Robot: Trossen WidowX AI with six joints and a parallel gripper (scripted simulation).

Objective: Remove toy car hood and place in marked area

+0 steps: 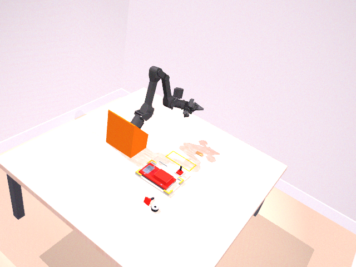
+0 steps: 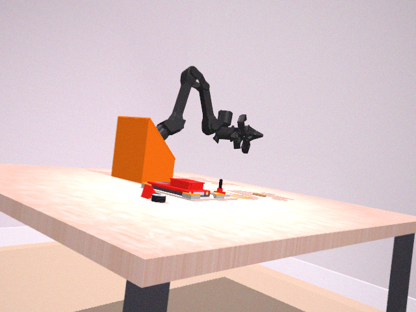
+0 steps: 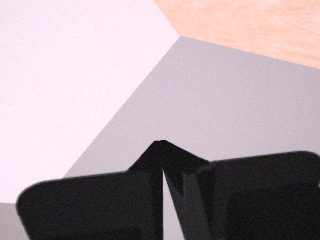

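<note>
Now: gripper tip 40 mm short of the red hood, 510 mm to the left of it and 210 mm above it. Also, from my gripper tip: small wooden block: 100 mm ahead, 140 mm to the right, 240 mm below; then wheel: 110 mm ahead, 720 mm to the right, 240 mm below.
</note>
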